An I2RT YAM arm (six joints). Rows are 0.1 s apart.
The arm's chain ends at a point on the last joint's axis. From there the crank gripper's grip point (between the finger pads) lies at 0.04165 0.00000 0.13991 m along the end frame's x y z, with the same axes.
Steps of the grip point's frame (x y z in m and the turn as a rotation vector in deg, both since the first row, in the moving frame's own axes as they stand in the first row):
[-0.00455 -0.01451 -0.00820 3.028 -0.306 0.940]
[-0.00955 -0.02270 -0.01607 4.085 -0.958 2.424]
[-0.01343 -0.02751 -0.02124 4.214 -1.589 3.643]
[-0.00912 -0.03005 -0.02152 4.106 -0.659 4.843]
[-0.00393 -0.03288 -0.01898 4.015 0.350 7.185]
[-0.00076 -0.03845 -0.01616 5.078 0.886 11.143]
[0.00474 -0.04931 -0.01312 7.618 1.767 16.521]
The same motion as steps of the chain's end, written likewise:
[-0.00386 -0.00779 -0.00824 3.028 -0.306 0.940]
[-0.00738 -0.01442 -0.01645 4.085 -0.958 2.424]
[-0.00978 -0.01972 -0.02206 4.214 -1.589 3.643]
[-0.00779 -0.02347 -0.02176 4.106 -0.659 4.843]
[-0.00507 -0.02838 -0.01856 4.015 0.350 7.185]
[-0.00332 -0.03442 -0.01531 5.078 0.886 11.143]
[-0.00042 -0.04353 -0.01136 7.618 1.767 16.521]

